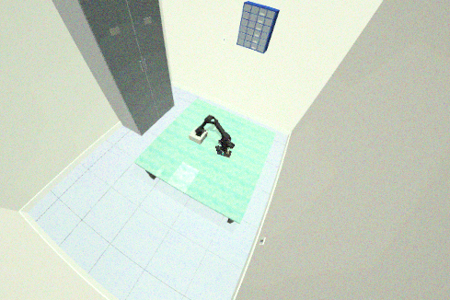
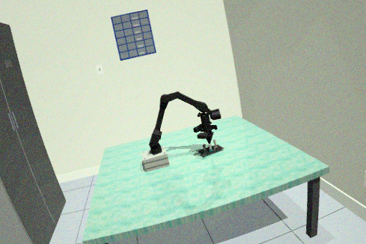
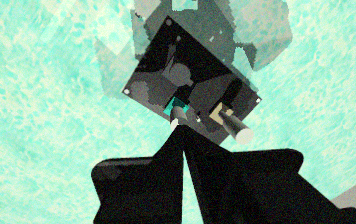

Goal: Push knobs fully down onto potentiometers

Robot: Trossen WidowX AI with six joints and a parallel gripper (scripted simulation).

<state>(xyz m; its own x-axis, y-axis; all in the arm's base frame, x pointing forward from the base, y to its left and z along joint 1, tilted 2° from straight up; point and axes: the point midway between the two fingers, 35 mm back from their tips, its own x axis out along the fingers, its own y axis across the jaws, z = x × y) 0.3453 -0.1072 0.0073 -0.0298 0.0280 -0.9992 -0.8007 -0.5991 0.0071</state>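
My gripper tip is now 3 cm above the grey round knob. The rest, counted from my gripper tip: teal potentiometer 4 cm below.
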